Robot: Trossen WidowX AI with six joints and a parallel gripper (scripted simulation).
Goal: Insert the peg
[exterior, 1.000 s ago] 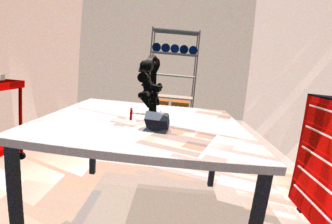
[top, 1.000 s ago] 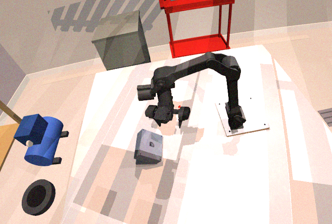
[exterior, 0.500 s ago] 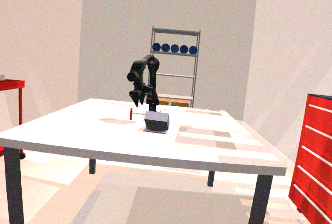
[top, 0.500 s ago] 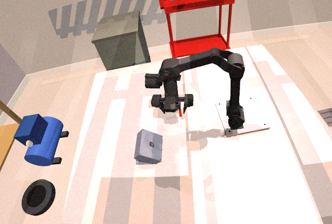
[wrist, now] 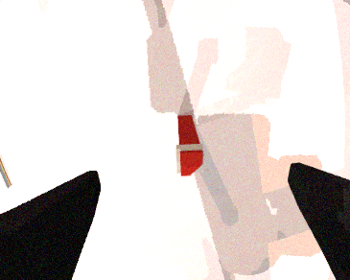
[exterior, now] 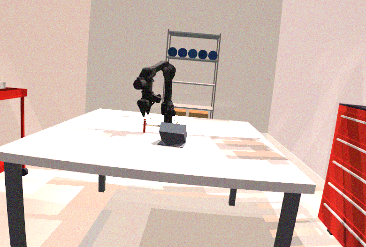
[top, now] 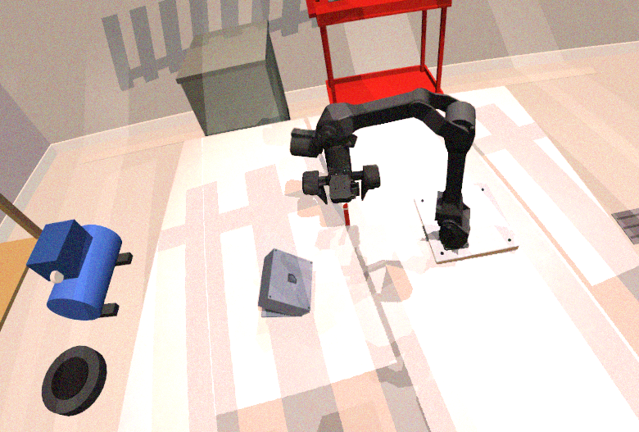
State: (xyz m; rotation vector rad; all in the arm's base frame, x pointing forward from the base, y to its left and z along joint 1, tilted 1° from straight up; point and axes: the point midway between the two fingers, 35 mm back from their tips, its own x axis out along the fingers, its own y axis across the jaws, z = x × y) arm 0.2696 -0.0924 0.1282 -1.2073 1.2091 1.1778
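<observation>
My gripper tip is 40 mm above the peg. From my gripper tip the other things lie so: sloped panel: 190 mm to the left, 160 mm ahead, 50 mm below.
</observation>
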